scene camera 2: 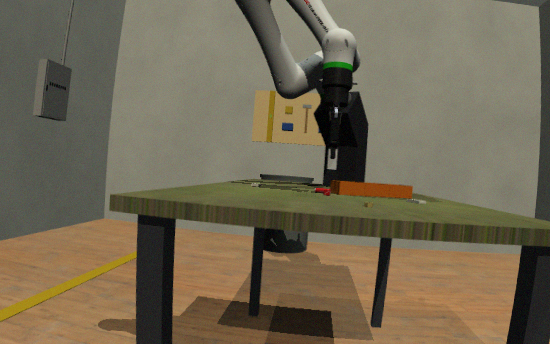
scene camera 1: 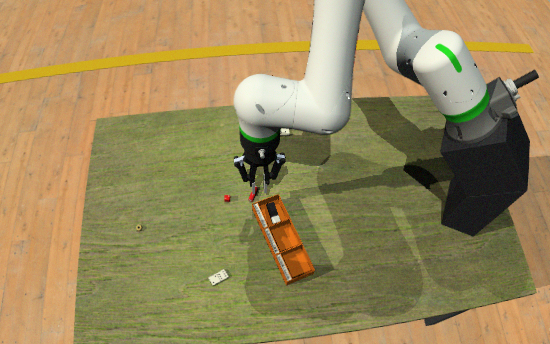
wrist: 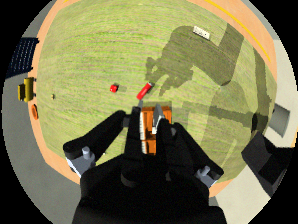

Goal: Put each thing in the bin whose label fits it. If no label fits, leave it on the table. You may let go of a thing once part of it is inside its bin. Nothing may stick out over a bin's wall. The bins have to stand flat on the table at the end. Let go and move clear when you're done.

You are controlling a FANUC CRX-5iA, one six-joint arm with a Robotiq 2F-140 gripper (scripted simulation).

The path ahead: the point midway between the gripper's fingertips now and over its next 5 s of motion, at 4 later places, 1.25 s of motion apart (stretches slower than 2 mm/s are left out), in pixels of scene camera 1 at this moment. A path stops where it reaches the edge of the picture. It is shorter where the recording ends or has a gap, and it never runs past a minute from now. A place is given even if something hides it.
My gripper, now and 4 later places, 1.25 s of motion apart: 259,189; 253,187; 253,192; 256,190; 285,232
